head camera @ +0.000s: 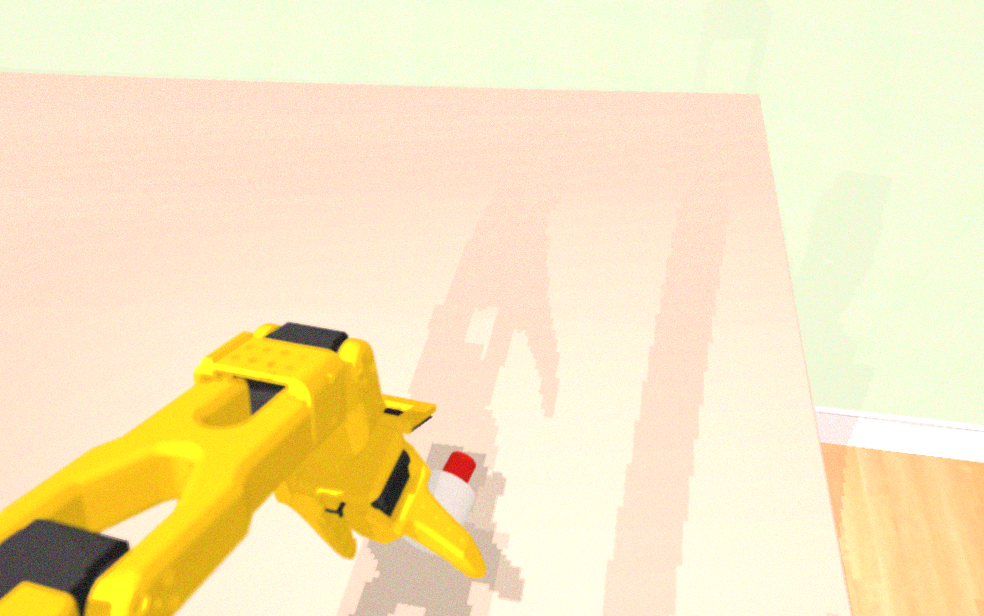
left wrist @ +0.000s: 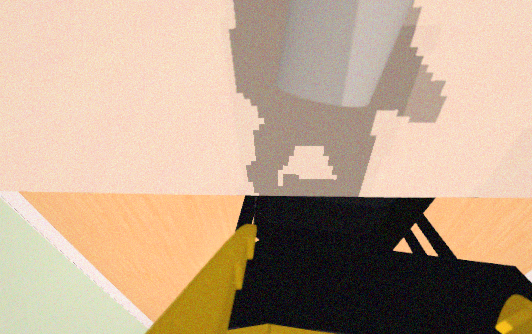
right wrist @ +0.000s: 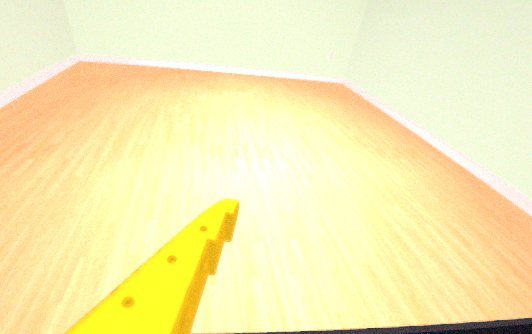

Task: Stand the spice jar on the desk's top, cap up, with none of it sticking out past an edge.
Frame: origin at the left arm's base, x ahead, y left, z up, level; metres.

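Seen in the pictures: left end effector, tool point: (head camera: 353,552) (left wrist: 255,237); right end effector, tool point: (right wrist: 236,215).
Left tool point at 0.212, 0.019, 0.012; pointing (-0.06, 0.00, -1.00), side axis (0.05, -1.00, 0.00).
A point is followed by its place in that frame, as x, y, z.
The spice jar (head camera: 456,496) {0.283, -0.016, -0.019} (left wrist: 335,50) {0.272, 0.001, -0.014} has a white body and a red cap. It appears to lie on its side on the desk (head camera: 217,188) {0.603, 0.417, -0.055} (left wrist: 100,100) {0.232, 0.130, -0.055}, cap pointing away from the robot, its base towards the near edge. A jaw hides part of it in the head view; its cap end is cut off in the left wrist view. My left gripper (head camera: 413,560) (left wrist: 381,266) is open with nothing between its jaws and hovers by the jar. My right gripper (right wrist: 227,211) is open, one notched jaw showing, over the floor and away from the desk.
The desk's right edge (head camera: 802,352) {0.520, -0.231, -0.055} runs down the head view, with wood floor (head camera: 907,530) {0.879, -0.535, -0.775} and a pale green wall (head camera: 885,290) {1.040, -0.400, -0.395} beyond. The desk's near edge crosses the left wrist view, with the black robot base (left wrist: 340,230) {-0.236, -0.243, -0.375} below it. Arm shadows fall around the jar.
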